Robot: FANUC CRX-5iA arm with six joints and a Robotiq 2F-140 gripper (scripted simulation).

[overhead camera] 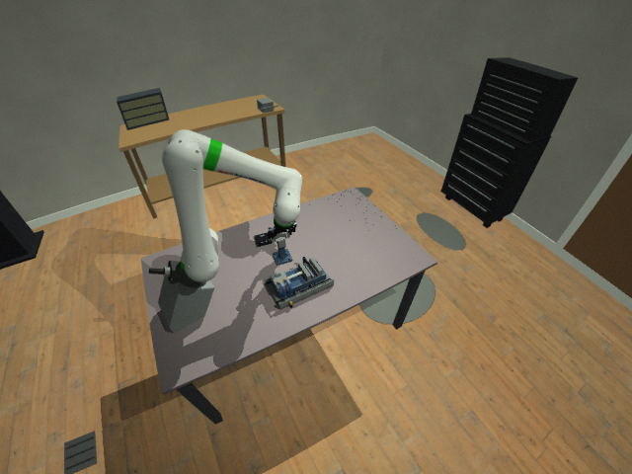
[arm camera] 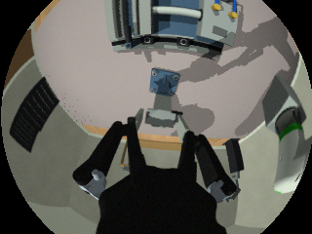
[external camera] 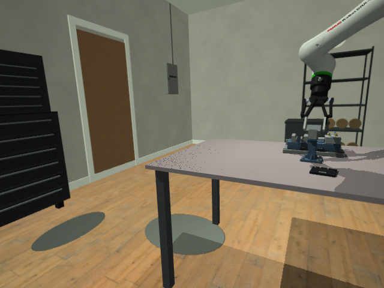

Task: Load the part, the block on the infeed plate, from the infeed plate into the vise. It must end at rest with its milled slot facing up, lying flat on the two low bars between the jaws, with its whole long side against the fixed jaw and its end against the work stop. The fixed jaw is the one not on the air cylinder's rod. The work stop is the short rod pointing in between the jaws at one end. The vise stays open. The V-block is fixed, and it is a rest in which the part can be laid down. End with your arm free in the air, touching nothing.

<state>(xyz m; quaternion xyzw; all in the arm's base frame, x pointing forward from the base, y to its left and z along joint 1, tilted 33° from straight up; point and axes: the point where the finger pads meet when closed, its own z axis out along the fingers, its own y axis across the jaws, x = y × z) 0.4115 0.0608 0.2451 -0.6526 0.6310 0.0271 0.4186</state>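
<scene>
My gripper is now 30 mm above the part and 10 mm to the right of it. Also, from my hand: air cylinder: 200 mm to the right, 100 mm below, 90 mm behind; vise: 190 mm to the right, 140 mm below, 10 mm ahead; black infeed plate: 200 mm to the left, 170 mm below, 50 mm behind.
</scene>
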